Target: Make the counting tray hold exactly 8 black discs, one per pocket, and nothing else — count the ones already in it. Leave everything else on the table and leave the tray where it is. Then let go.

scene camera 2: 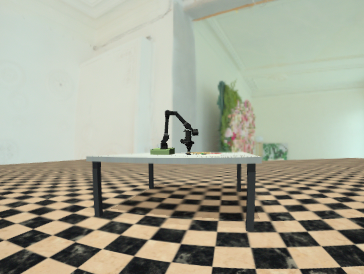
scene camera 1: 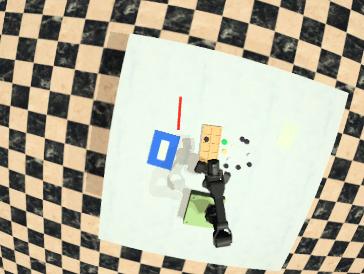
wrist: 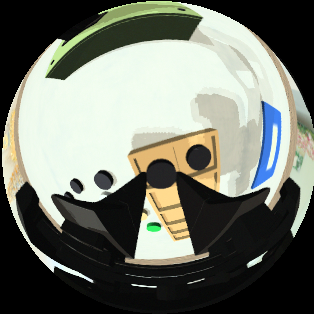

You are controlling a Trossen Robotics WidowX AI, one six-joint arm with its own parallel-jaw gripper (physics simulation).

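The tan counting tray [scene camera 1: 214,145] [wrist: 149,152] lies in front of the arm, its near end partly hidden by the gripper in scene camera 1. One black disc [scene camera 1: 206,139] [wrist: 198,157] sits in one of its pockets. My gripper [scene camera 2: 188,152] [wrist: 160,175] points down and is shut on another black disc [wrist: 161,170], which shows over the tray's near end beside the seated disc; its exact height is unclear. Several loose black discs lie right of the tray in scene camera 1, including a disc [scene camera 1: 238,167] [wrist: 103,179] and a touching pair [scene camera 1: 244,140]. Part of the tray is behind the fingers in the wrist view.
A green disc [scene camera 1: 224,142] [wrist: 154,227] and a yellow disc [scene camera 1: 224,151] lie close beside the tray. A blue frame [scene camera 1: 154,146] [wrist: 266,120] and a red stick [scene camera 1: 179,113] lie on its other side. A pale yellow patch [scene camera 1: 287,135] lies farther right. The green base block [scene camera 1: 194,216] [scene camera 2: 161,151] is under the arm.
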